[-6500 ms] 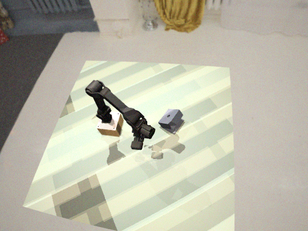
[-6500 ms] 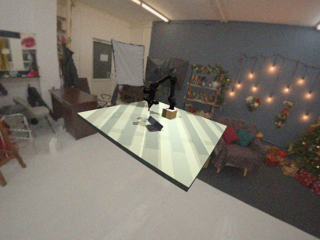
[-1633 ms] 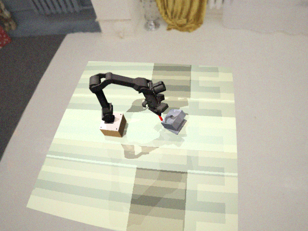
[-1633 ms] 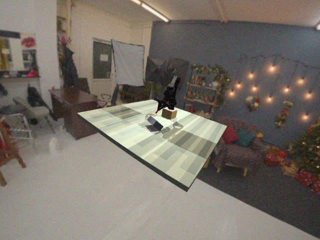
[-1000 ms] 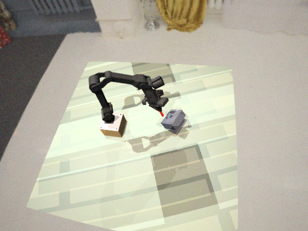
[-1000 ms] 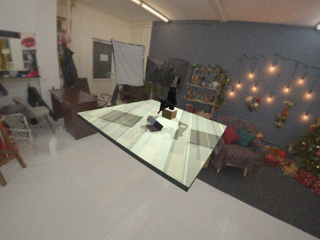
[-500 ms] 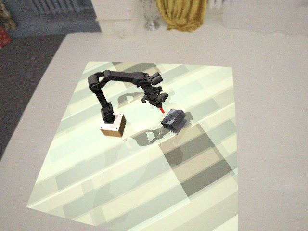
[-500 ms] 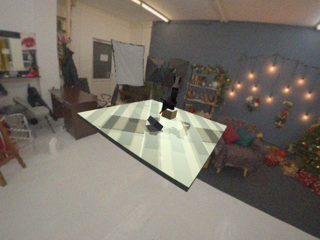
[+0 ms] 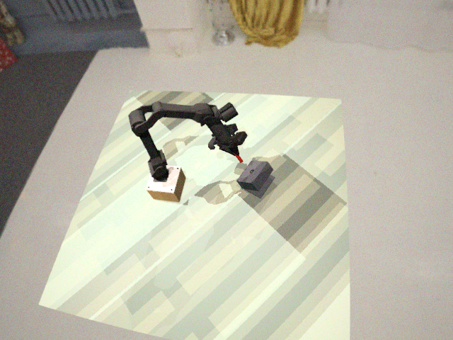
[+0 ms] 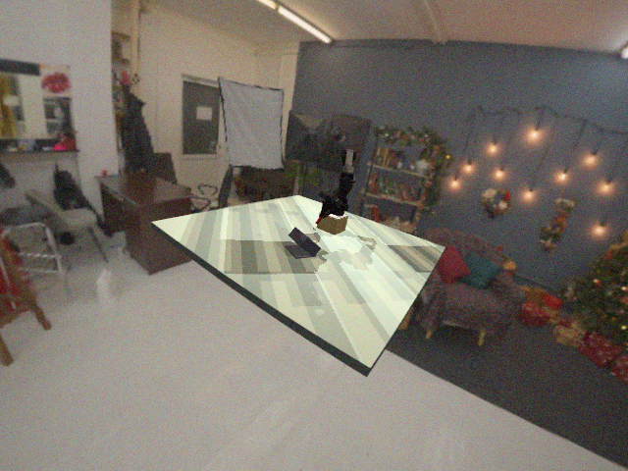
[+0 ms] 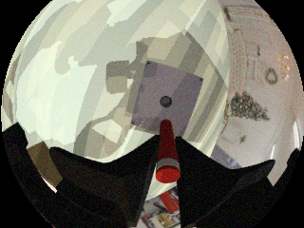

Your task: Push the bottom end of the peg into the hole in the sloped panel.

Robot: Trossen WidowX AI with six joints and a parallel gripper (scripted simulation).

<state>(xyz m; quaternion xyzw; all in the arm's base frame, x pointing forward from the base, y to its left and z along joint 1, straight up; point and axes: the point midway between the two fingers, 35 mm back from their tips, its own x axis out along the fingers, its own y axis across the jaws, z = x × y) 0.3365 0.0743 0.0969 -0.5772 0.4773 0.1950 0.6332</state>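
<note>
Now: gripper tip 120 mm above the sloped grey panel, 70 mm short of it and 30 mm to the left of it. Also, from my gripper tip: red round peg 10 mm behind, 10 mm above.
</note>
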